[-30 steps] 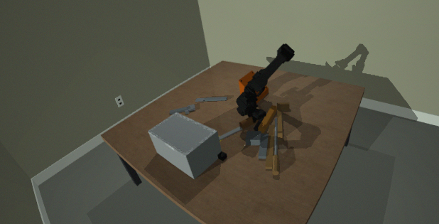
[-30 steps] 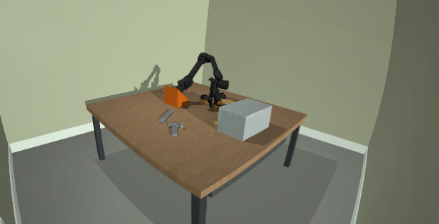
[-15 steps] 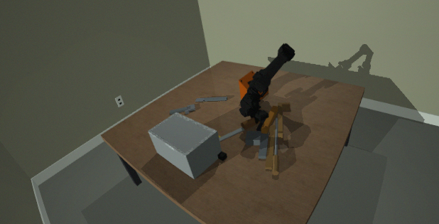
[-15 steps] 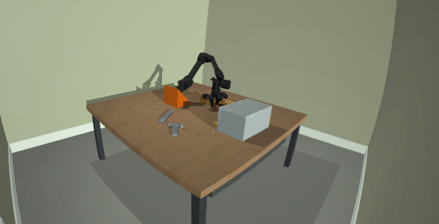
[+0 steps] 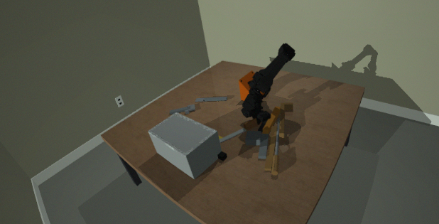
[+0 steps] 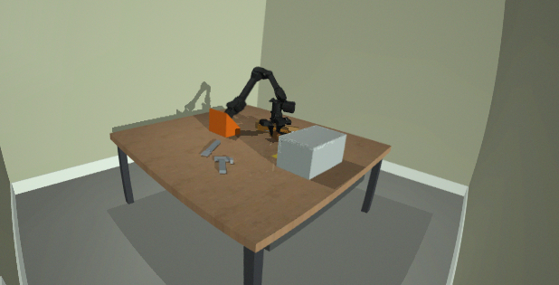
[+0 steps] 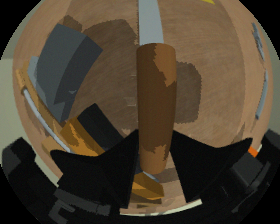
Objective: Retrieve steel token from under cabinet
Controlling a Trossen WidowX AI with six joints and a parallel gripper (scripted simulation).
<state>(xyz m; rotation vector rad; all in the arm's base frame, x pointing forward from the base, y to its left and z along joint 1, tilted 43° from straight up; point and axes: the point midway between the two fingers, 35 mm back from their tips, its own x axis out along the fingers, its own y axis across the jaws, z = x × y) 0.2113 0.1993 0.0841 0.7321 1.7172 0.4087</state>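
Right now my gripper tip is 60 mm to the right of the orange bar, 60 mm past it and 10 mm below it. From my gripper tip the other things lie so: grey block: 110 mm ahead, 80 mm to the left, 10 mm above; then wooden stick: 180 mm to the left, 100 mm ahead; then grey t-piece: 480 mm to the right, 160 mm ahead.
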